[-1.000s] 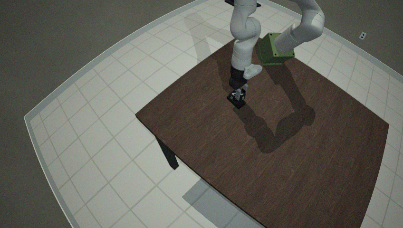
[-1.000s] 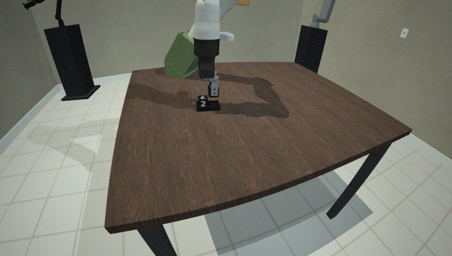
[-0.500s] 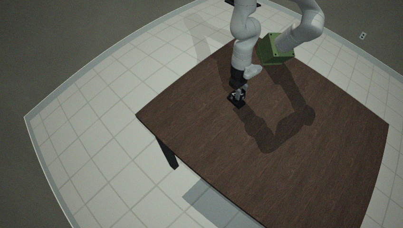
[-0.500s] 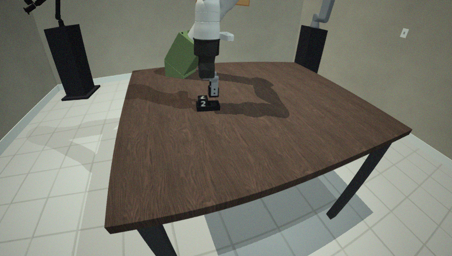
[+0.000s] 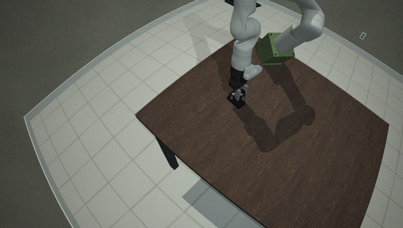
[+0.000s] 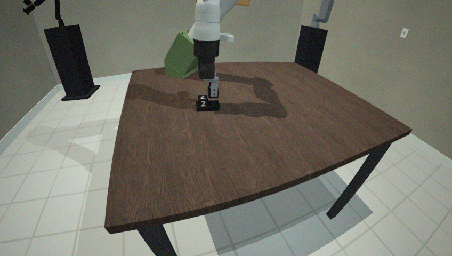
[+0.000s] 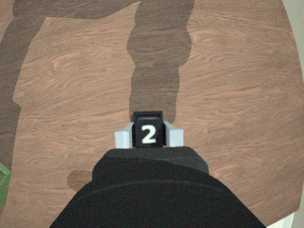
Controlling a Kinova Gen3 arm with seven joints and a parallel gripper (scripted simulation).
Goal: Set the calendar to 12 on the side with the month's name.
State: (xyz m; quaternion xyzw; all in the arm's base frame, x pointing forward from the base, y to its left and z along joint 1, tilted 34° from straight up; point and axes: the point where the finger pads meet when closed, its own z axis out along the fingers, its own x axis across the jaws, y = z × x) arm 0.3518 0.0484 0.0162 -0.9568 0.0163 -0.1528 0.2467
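Now: hand 20 mm to the left of the black tray and 60 mm above it.
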